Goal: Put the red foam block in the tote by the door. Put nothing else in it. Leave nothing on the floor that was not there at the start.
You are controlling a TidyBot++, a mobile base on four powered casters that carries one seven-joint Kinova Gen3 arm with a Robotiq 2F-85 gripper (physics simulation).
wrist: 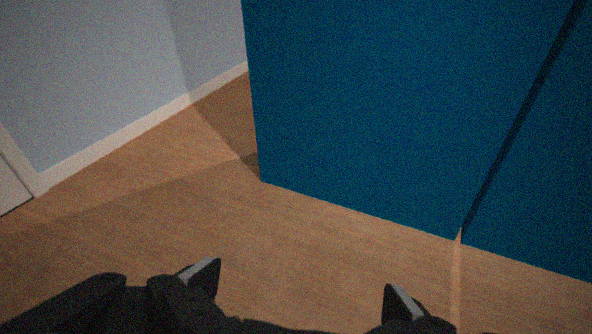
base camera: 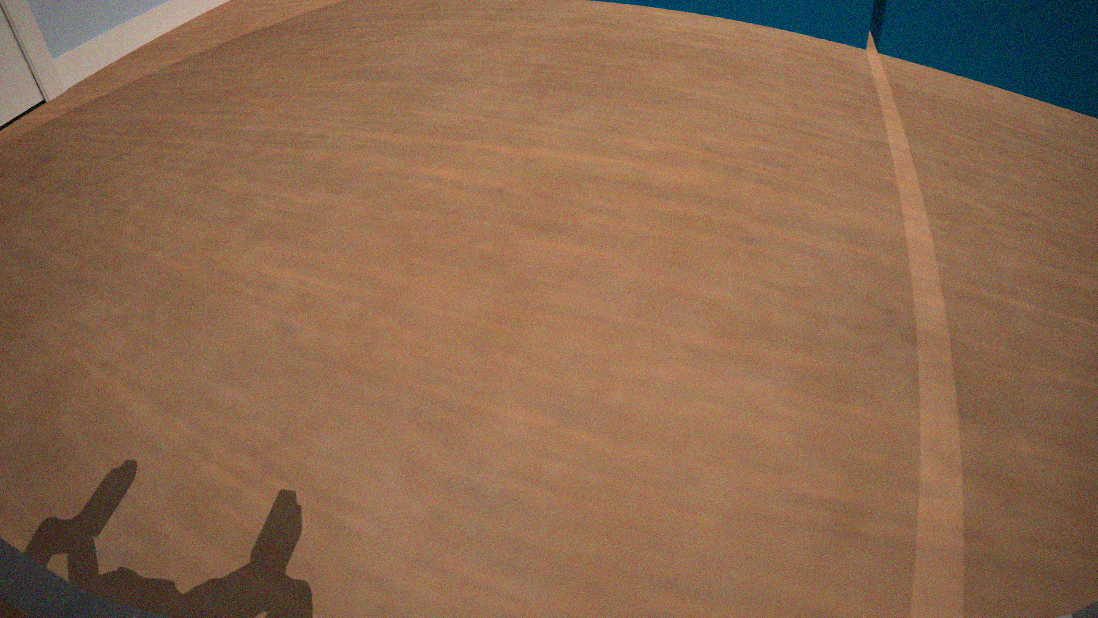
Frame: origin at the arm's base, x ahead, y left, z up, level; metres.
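Seen in the pictures: gripper, fingertip midpoint: [wrist: 299, 289].
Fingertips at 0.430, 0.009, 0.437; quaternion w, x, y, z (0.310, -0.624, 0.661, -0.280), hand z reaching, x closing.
Note:
A point is followed by its place in that frame, as x, y, z.
My gripper [wrist: 299, 289] {0.430, 0.008, 0.437} is open, its two dark fingertips wide apart at the bottom of the wrist view, with wood floor showing between them. No thing is between the fingers. In the base camera view the gripper itself does not show, but its shadow with two spread fingers lies on the floor at the lower left. The red foam block and the tote do not show in either view.
A large blue panel [wrist: 390, 100] {1.288, -0.213, 0.155} [base camera: 729, 9] {1.263, -0.287, -0.375} stands on the wood floor [base camera: 537, 307] {0.462, 0.033, -0.397} [wrist: 300, 230] {1.166, 0.079, -0.396}, with a dark vertical gap. A light strip runs along the floor from that gap. A grey-blue wall [wrist: 100, 65] {1.802, 1.219, 0.065} [base camera: 99, 19] {1.487, 1.327, -0.266} with pale skirting and a white door-like panel [wrist: 11, 187] {1.200, 1.407, -0.292} [base camera: 15, 72] {1.202, 1.405, -0.287} are at the left.

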